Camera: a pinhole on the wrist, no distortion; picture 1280 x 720 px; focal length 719.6 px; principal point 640.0 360.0 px. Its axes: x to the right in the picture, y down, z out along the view. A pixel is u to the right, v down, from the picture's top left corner.
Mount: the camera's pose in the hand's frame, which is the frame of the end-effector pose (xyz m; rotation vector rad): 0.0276 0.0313 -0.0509 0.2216 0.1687 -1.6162
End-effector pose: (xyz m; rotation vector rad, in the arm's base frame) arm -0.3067 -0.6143 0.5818 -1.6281 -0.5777 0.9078
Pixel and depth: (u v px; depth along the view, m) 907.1 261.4 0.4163
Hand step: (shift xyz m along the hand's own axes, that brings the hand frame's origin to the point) -0.0535 -0.2163 0.3132
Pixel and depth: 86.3 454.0 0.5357
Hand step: 0.0966 0.2961 0.5711
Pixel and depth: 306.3 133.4 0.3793
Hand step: -0.0979 0.1163 0.3566
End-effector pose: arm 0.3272 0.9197 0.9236 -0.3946 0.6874 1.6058
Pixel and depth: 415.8 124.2 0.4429
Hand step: -0.1280 0.0656 0.4083
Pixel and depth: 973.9 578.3 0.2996
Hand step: 0.0995 -0.1814 0.2078
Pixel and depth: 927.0 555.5 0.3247
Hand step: 0.0963 -0.1782 0.2344
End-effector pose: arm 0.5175 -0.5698 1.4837 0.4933 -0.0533 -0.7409
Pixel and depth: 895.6 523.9 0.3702
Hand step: 0.0905 -0.1909 0.2779
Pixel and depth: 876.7 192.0 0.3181
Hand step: -0.0644 -0.1431 0.2298
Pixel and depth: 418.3 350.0 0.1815
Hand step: 0.0206 0.0415 0.1386
